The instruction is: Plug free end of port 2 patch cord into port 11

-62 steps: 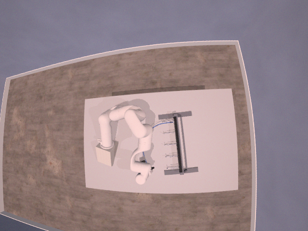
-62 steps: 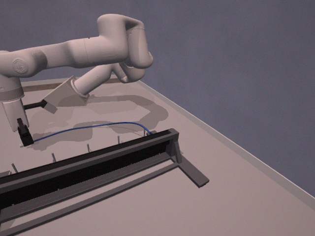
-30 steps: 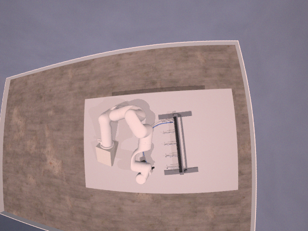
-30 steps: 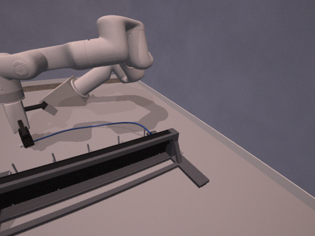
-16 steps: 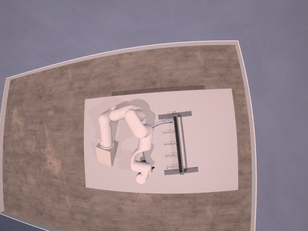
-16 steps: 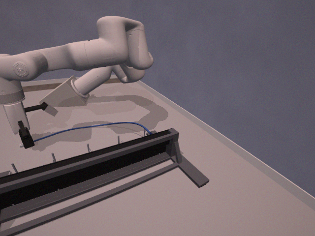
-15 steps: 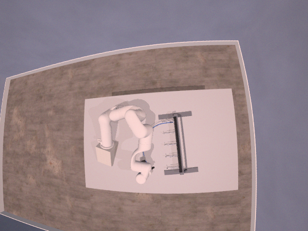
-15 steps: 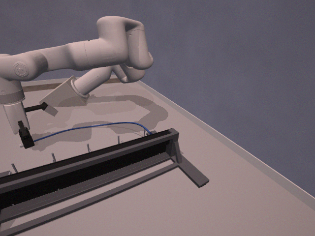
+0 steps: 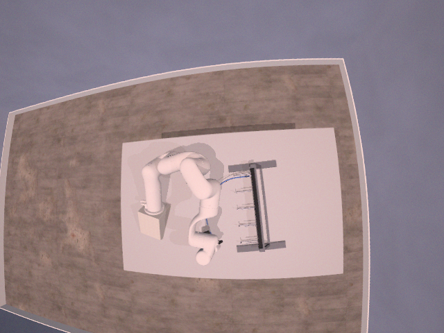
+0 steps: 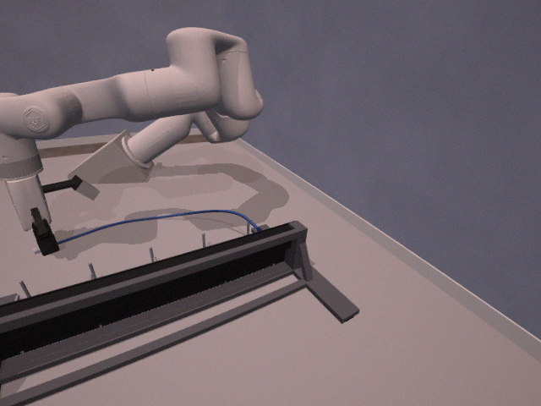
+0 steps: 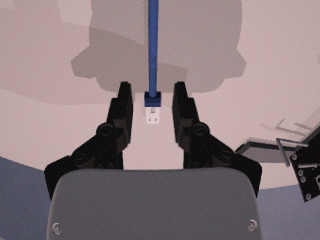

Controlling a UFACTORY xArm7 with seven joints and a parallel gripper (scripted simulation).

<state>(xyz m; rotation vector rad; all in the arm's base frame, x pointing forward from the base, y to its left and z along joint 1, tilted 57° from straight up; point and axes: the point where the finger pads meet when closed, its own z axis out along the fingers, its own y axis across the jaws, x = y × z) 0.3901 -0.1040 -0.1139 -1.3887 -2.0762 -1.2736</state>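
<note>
My gripper is now 1 cm to the left of the plug, 1 cm short of it and 1 cm above it.
</note>
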